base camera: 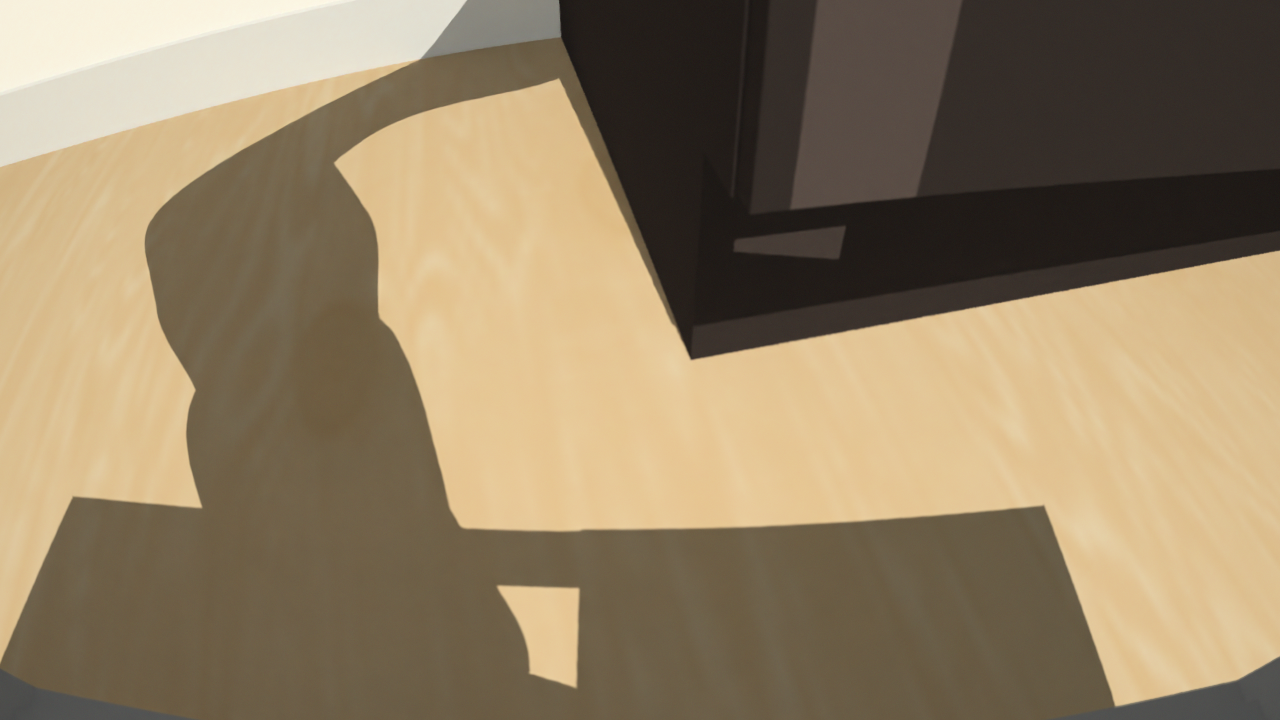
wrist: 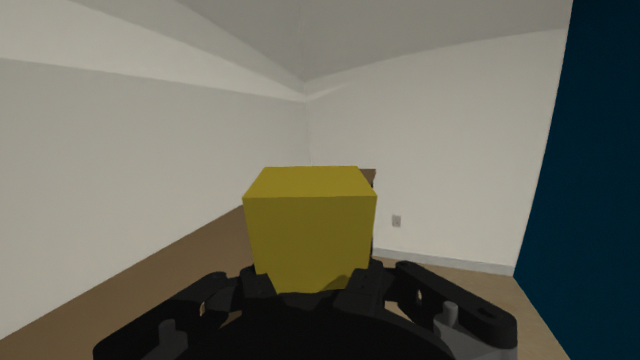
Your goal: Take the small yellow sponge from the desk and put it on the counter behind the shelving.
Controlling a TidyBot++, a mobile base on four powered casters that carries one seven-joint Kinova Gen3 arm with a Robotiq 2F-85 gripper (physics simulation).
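Frame: origin at the arm's base, x right, y down, z ahead, level; centimetres.
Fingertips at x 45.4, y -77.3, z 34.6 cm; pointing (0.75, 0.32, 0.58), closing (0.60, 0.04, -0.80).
A point is followed by its place in that frame.
My gripper (wrist: 313,259) @(x 45.4, y -77.3, z 34.6 cm) is shut on the small yellow sponge (wrist: 310,232) @(x 41.7, y -82.8, z 31.4 cm), a yellow block in the middle of the wrist view. One finger is on each side of its near end, and the sponge sticks out ahead of them, level. Behind it, a brown top edge (wrist: 369,175) @(x 160.2, y -51.4, z 72.7 cm) with a dark side shows partly, near the room corner; the sponge hides the rest. I cannot tell whether this is the counter. The gripper and sponge do not show in the base view.
A dark cabinet (base camera: 1011,98) @(x 17.3, y 18.9, z 39.0 cm) stands on the wood floor (base camera: 554,402) @(x -4.7, y 39.6, z 38.4 cm) at the right of the base view, near the wall's baseboard (base camera: 223,71) @(x -47.3, y 35.6, z 83.2 cm). In the wrist view, a dark blue panel (wrist: 600,165) @(x 177.0, y -61.5, z -38.1 cm) rises at right and a brown surface (wrist: 200,250) @(x 54.7, y -51.4, z 91.3 cm) runs along the left wall.
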